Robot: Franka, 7 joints.
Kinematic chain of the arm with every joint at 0, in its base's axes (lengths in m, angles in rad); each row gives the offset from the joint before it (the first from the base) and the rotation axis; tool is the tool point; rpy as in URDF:
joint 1: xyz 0 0 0.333 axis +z
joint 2: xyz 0 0 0 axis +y
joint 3: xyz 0 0 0.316 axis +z
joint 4: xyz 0.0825 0 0 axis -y
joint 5: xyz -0.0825 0 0.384 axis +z
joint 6: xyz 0 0 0 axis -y
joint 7: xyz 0.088 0 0 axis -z
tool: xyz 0 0 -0.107 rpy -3.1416 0 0
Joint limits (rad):
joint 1: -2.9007..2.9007
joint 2: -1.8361..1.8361
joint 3: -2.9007..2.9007
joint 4: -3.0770..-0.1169
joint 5: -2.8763..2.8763
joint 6: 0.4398..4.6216
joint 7: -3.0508..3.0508
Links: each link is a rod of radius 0.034 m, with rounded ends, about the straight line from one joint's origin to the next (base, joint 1, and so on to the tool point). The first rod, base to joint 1, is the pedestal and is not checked.
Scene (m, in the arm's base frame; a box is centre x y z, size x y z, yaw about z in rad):
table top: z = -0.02
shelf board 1: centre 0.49 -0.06 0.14 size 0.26 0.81 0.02 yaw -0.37
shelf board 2: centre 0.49 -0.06 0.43 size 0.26 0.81 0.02 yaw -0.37
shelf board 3: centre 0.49 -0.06 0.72 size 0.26 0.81 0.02 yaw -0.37
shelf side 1: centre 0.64 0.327 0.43 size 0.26 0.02 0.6 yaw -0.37
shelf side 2: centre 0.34 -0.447 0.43 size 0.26 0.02 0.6 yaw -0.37
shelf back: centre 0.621 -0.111 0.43 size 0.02 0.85 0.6 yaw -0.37
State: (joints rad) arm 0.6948 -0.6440 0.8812 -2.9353 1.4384 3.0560 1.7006
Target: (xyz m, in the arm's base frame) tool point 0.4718 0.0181 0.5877
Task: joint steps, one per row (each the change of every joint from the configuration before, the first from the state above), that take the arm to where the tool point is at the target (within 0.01 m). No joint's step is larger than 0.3 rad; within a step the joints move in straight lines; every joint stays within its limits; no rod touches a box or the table.
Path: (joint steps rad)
1: -0.2167 0.0958 -0.2441 0.2195 -0.0369 0.0175 0.0000
2: -0.2166 0.0958 -0.2440 0.2195 -0.0368 0.0175 0.0000
3: -0.2167 0.0957 -0.2441 0.2195 -0.0369 0.0175 0.0000

